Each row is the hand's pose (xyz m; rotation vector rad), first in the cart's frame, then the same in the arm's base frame.
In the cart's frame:
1: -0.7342 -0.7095 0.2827 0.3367 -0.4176 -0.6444
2: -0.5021 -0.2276 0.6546 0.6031 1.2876 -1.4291
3: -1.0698 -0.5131 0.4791 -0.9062 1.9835 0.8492
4: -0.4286 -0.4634 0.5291 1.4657 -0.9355 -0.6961
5: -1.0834 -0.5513 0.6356 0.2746 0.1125 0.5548
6: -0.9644 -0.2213 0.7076 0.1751 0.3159 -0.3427
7: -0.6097 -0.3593 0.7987 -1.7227 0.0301 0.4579
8: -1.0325 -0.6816 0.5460 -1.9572 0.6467 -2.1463
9: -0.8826 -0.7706 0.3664 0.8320 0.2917 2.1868
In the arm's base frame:
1: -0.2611 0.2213 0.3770 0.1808 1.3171 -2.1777
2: 0.1400 -0.0900 -0.0312 -0.5198 -1.4925 1.2790
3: 0.0830 0.0794 0.6033 -1.9401 -2.0846 -1.2753
4: -0.1225 -0.0061 -0.0021 0.1710 -0.1691 -2.8751
5: 0.0795 -0.0797 0.6316 1.4056 1.0929 -1.1703
6: 0.3405 -0.1099 0.3883 0.9619 1.9004 -1.7301
7: 0.0882 -0.2444 0.1210 0.0391 1.7226 0.4734
8: -0.0729 -0.0140 0.6382 1.5570 -2.0159 -0.3304
9: -0.2427 0.1398 0.5375 2.1272 -0.4478 -0.0207

